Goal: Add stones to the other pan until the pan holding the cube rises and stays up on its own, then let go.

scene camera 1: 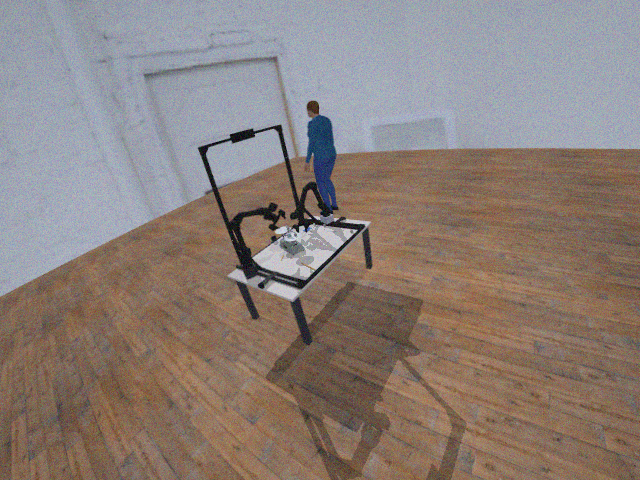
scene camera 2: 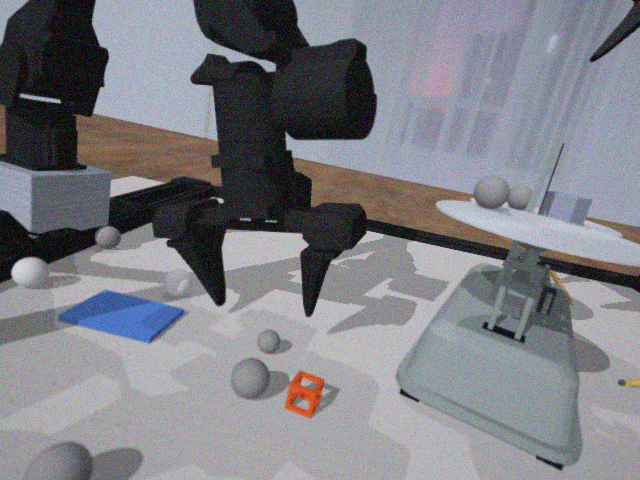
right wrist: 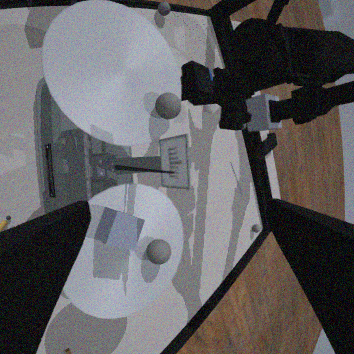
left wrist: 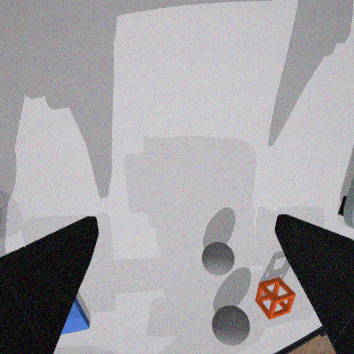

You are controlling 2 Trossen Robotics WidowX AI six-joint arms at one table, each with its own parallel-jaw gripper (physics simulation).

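Places are measured from the left arm's base along level axes (x left, y up, z ahead), in millimetres.
Pixels of known places: left gripper, fingertip midpoint: (scene camera 1: 302, 233) (scene camera 2: 263, 309) (right wrist: 180, 101) (left wrist: 188, 224); right gripper, fingertip midpoint: (scene camera 1: 282, 223) (scene camera 2: 627, 98) (right wrist: 179, 208); left arm's base, origin of the base link: (scene camera 1: 326, 215) (scene camera 2: 41, 163) (right wrist: 273, 111); right arm's base, origin of the base link: (scene camera 1: 248, 266).
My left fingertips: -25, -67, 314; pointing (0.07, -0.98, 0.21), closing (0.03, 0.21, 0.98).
Observation:
Ahead of a thing's pixels: the offset from my left fingertips to its top centre, as dx, dy, dz. "spot": to the spot under its first point.
A blue-grey cube {+164, +154, +238} (scene camera 2: 568, 206) (right wrist: 122, 230) and a stone {+207, +151, +198} (right wrist: 158, 251) rest on one pan {spot: +247, +124, +254} (right wrist: 115, 300) of the balance {spot: -24, +10, +204} (scene camera 2: 491, 397). The other pan (right wrist: 100, 60) holds one stone {+51, +163, +164} (right wrist: 168, 105) and looks higher in the right wrist view. My left gripper (scene camera 2: 264, 308) (left wrist: 188, 224) is open and empty above the table. A small grey stone {-31, -1, +24} (scene camera 2: 268, 341) (left wrist: 218, 258) and a larger one {-92, +7, +40} (scene camera 2: 250, 378) (left wrist: 230, 325) lie on the table below it, toward the scene camera 2 side. My right gripper (right wrist: 179, 208) is open and empty, high above the cube's pan.
An orange open-frame cube {-79, +0, +79} (scene camera 2: 305, 394) (left wrist: 274, 296) lies beside the larger stone. A blue pad {-61, -15, -104} (scene camera 2: 121, 315) lies at the left, with a white stone {+6, +7, -102} (scene camera 2: 178, 283) behind it. Other stones {+53, +7, -243} (scene camera 2: 108, 237) {-69, +7, -205} (scene camera 2: 29, 272) {-213, +7, +5} (scene camera 2: 59, 465) lie farther left. A person (scene camera 1: 321, 139) stands behind the table.

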